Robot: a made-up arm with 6 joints.
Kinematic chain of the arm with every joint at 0, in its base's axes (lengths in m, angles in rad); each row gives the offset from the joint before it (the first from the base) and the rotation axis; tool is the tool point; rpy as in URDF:
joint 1: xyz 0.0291 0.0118 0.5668 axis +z
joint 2: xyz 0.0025 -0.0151 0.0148 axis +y
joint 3: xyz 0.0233 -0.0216 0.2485 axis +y
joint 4: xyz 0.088 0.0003 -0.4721 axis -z
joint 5: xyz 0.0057 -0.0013 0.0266 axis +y
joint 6: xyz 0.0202 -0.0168 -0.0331 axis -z
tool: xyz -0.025 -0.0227 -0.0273 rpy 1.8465 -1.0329 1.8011
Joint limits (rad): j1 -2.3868..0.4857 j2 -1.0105..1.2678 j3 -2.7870..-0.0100 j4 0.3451..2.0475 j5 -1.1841..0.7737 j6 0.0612..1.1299
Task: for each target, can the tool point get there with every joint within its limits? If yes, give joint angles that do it. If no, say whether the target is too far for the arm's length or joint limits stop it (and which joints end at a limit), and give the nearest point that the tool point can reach.
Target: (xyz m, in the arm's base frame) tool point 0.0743 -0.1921 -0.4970
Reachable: no: too far | nearest point 0.0794 -0.2149 0.1178 | short by 0.615 m
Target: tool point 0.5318 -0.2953 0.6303
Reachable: yes | joints -0.4854 0.3586 -1.4707 1.3086 0.0714 0.2567
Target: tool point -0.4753 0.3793 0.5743
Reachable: no: joint limits stop it (at a limit: joint 2, joint 3, joint 6) | nearest point -0.1513 0.1432 0.4419 | short by 0.422 m
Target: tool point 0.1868 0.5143 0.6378
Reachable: no: joint limits stop it (at a limit: joint 1, joint 4, joint 5) | nearest point 0.3515 0.2023 0.6378 | short by 0.353 m
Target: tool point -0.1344 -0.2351 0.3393
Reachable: yes | joints -1.9775 0.3066 -0.5684 0.7555 0.0179 0.4131
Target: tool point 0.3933 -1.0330 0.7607
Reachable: no: too far | nearest point 0.2791 -0.7053 0.7070 | short by 0.351 m
